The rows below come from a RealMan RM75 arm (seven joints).
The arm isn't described. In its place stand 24 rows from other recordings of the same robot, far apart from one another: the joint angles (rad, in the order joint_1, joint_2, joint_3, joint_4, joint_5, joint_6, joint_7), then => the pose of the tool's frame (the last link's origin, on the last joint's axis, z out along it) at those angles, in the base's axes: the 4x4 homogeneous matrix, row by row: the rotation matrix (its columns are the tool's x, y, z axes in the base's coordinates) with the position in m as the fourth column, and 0 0 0 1 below.
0.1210 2.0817 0.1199 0.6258 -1.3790 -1.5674 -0.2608 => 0.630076 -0.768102 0.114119 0.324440; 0.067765 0.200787 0.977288 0.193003; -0.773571 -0.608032 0.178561 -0.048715; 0 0 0 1
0.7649 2.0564 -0.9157 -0.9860 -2.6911 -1.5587 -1.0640 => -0.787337 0.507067 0.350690 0.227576; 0.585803 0.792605 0.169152 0.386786; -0.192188 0.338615 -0.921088 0.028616; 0 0 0 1
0.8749 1.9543 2.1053 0.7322 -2.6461 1.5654 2.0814 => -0.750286 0.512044 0.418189 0.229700; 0.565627 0.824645 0.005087 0.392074; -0.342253 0.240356 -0.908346 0.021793; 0 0 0 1
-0.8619 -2.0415 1.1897 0.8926 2.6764 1.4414 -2.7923 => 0.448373 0.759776 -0.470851 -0.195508; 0.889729 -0.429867 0.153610 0.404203; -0.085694 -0.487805 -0.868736 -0.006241; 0 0 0 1
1.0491 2.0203 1.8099 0.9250 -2.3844 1.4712 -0.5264 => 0.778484 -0.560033 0.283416 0.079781; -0.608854 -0.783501 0.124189 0.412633; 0.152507 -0.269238 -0.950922 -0.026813; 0 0 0 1
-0.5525 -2.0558 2.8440 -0.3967 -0.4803 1.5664 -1.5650 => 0.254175 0.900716 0.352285 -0.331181; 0.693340 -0.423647 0.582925 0.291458; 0.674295 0.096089 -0.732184 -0.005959; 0 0 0 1
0.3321 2.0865 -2.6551 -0.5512 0.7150 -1.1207 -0.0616 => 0.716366 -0.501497 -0.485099 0.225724; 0.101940 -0.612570 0.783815 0.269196; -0.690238 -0.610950 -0.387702 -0.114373; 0 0 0 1
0.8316 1.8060 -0.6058 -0.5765 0.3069 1.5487 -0.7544 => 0.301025 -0.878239 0.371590 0.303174; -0.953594 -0.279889 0.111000 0.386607; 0.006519 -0.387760 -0.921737 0.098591; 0 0 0 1
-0.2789 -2.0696 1.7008 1.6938 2.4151 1.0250 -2.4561 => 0.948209 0.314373 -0.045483 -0.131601; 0.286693 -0.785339 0.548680 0.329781; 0.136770 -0.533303 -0.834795 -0.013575; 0 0 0 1
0.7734 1.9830 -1.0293 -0.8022 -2.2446 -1.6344 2.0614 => 0.811893 -0.583752 0.007906 0.196609; -0.583744 -0.811930 -0.003638 0.371111; 0.008542 -0.001662 -0.999962 0.006755; 0 0 0 1
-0.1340 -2.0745 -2.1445 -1.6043 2.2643 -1.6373 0.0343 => -0.097334 0.977970 -0.184664 -0.273620; 0.898204 0.166235 0.406935 0.269774; 0.428668 -0.126257 -0.894596 0.091274; 0 0 0 1
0.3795 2.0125 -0.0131 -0.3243 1.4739 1.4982 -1.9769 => 0.311966 -0.895955 -0.316135 0.362829; -0.012369 -0.336543 0.941587 0.299397; -0.950013 -0.289832 -0.116072 0.089747; 0 0 0 1
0.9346 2.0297 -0.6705 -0.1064 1.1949 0.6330 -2.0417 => 0.905640 -0.422079 0.040808 0.246920; -0.346626 -0.681421 0.644605 0.442478; -0.244267 -0.597926 -0.763425 -0.059663; 0 0 0 1
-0.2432 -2.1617 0.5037 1.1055 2.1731 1.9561 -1.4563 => 0.793040 0.516931 0.322290 -0.302933; 0.420228 -0.847256 0.324909 0.226794; 0.441018 -0.122230 -0.889136 0.053846; 0 0 0 1
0.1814 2.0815 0.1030 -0.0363 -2.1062 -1.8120 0.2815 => 0.643861 -0.533726 -0.548251 0.324587; 0.208002 -0.567456 0.796698 0.187943; -0.736327 -0.627001 -0.254347 -0.017221; 0 0 0 1
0.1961 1.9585 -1.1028 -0.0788 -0.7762 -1.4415 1.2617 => 0.053999 -0.971791 -0.229580 0.389384; -0.298425 -0.235113 0.925021 0.232164; -0.952904 0.018562 -0.302703 0.027883; 0 0 0 1
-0.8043 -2.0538 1.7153 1.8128 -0.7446 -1.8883 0.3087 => 0.886476 0.178075 -0.427141 -0.033056; 0.249204 -0.961434 0.116368 0.278083; -0.389945 -0.209603 -0.896666 -0.010144; 0 0 0 1
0.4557 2.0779 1.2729 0.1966 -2.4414 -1.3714 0.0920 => 0.653354 -0.728677 -0.205324 0.310536; 0.363001 0.063533 0.929620 0.344222; -0.664348 -0.681904 0.306020 0.049695; 0 0 0 1
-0.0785 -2.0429 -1.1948 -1.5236 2.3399 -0.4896 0.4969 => 0.785064 0.619276 0.013080 -0.183987; 0.445556 -0.579255 0.682600 0.308630; 0.430294 -0.530057 -0.730675 -0.054242; 0 0 0 1
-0.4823 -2.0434 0.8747 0.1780 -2.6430 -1.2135 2.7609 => 0.665436 0.719135 0.200099 -0.332540; -0.211016 -0.075903 0.974531 0.361721; 0.716008 -0.690712 0.101240 0.065692; 0 0 0 1
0.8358 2.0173 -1.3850 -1.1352 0.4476 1.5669 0.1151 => 0.272032 -0.777179 0.567443 0.161524; -0.961415 -0.194392 0.194660 0.395353; -0.040979 -0.598502 -0.800073 0.008205; 0 0 0 1
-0.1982 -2.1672 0.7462 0.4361 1.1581 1.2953 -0.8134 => 0.571403 0.777243 0.263424 -0.348136; 0.066617 -0.363856 0.929070 0.272744; 0.817962 -0.513325 -0.259686 0.006296; 0 0 0 1
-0.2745 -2.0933 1.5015 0.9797 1.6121 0.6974 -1.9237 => 0.610306 0.786769 0.092309 -0.256508; 0.550716 -0.505157 0.664476 0.352379; 0.569420 -0.354697 -0.741587 -0.041986; 0 0 0 1
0.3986 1.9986 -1.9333 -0.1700 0.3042 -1.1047 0.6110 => 0.511997 -0.846260 -0.147319 0.349301; -0.091160 -0.224065 0.970301 0.331809; -0.854136 -0.483362 -0.191866 0.009333; 0 0 0 1
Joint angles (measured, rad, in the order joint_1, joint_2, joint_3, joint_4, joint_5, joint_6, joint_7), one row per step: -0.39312 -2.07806 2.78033 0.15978 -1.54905 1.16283 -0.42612; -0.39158 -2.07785 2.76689 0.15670 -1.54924 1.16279 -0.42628; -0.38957 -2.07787 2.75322 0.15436 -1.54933 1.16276 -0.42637; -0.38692 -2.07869 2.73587 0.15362 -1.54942 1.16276 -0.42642; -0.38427 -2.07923 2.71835 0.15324 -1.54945 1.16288 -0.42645; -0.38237 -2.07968 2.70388 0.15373 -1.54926 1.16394 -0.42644; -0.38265 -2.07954 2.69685 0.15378 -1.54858 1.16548 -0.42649; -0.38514 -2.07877 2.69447 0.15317 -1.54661 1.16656 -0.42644; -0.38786 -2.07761 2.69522 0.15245 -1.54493 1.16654 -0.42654; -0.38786 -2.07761 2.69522 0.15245 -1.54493 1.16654 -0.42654; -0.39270 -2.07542 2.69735 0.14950 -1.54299 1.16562 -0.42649; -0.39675 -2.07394 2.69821 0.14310 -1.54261 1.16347 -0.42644; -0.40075 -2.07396 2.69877 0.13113 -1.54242 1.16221 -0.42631
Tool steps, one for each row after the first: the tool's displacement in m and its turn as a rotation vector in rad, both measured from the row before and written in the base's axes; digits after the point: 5 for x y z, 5 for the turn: -0.00197 -0.00035 0.00234 0.01166 -0.00167 0.00918; -0.00194 -0.00057 0.00211 0.01153 -0.00252 0.00948; -0.00191 -0.00082 0.00188 0.01392 -0.00590 0.01138; -0.00192 -0.00083 0.00196 0.01415 -0.00593 0.01124; -0.00124 -0.00057 0.00154 0.01206 -0.00536 0.00789; -0.00020 0.00021 0.00099 0.00631 -0.00177 0.00161; 0.00059 0.00105 0.00068 0.00163 0.00142 -0.00305; 0.00064 0.00112 0.00042 -0.00126 0.00249 -0.00382; 0.00000 0.00000 0.00000 0.00000 0.00000 0.00000; 0.00067 0.00189 0.00103 -0.00246 0.00604 -0.00525; -0.00039 0.00135 0.00154 -0.00086 0.00736 -0.00073; -0.00103 0.00095 0.00205 0.00046 0.01111 0.00104
